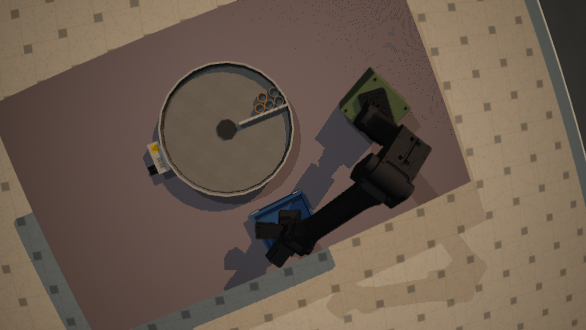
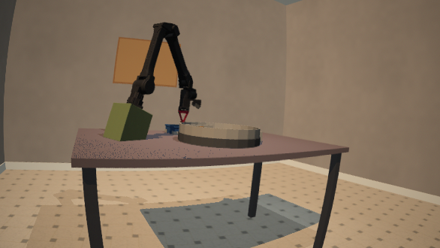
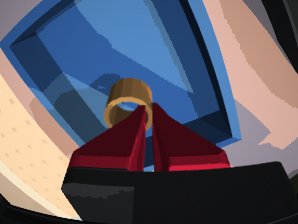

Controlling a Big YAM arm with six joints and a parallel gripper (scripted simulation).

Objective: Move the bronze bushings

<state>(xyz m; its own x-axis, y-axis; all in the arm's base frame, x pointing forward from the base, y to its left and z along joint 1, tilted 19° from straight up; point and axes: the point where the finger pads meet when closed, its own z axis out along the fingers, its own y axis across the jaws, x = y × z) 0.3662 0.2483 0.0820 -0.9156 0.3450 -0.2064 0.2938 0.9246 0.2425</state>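
Right now my hand is 5 cm above the blue crate, 1 cm to the right of it and 1 cm short of it. The rest, counted from my hand: turntable 34 cm to the right, 9 cm ahead, 3 cm below.
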